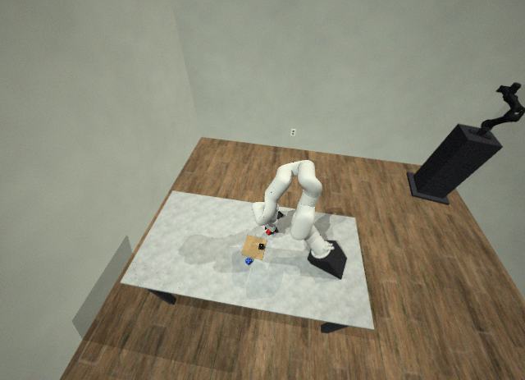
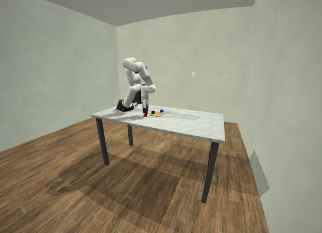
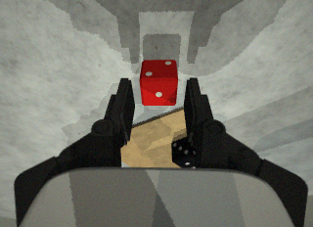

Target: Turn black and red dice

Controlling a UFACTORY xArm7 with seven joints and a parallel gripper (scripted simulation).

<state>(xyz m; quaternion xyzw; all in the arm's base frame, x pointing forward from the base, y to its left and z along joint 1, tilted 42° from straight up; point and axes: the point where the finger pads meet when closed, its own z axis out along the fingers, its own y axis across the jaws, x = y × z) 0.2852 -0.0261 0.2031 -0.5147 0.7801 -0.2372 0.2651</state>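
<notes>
Now: the red die 30 mm below my hand. From my hand the other things lie so: black die: 120 mm to the left, 30 mm below, 20 mm ahead; blue die: 230 mm to the left, 70 mm ahead, 30 mm below; tan mat: 130 mm to the left, 60 mm ahead, 50 mm below.
</notes>
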